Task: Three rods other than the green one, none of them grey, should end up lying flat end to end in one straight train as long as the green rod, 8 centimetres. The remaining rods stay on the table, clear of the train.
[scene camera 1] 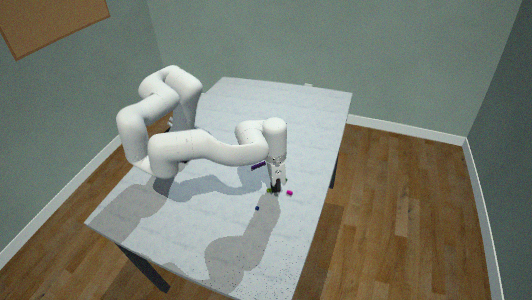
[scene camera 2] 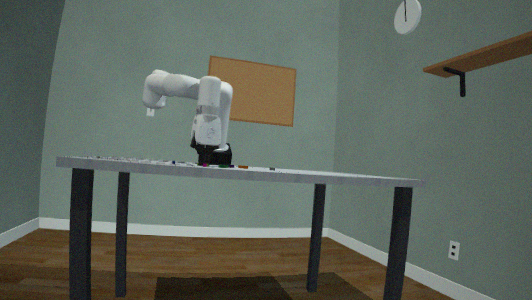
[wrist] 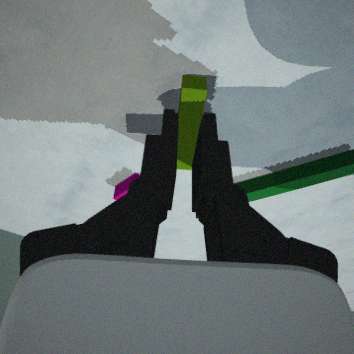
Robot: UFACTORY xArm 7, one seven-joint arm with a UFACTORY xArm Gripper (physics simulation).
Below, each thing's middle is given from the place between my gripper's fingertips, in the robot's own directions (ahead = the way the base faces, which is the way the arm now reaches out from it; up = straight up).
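The lime rod (wrist: 193,89) has my gripper right at it, I can see that.
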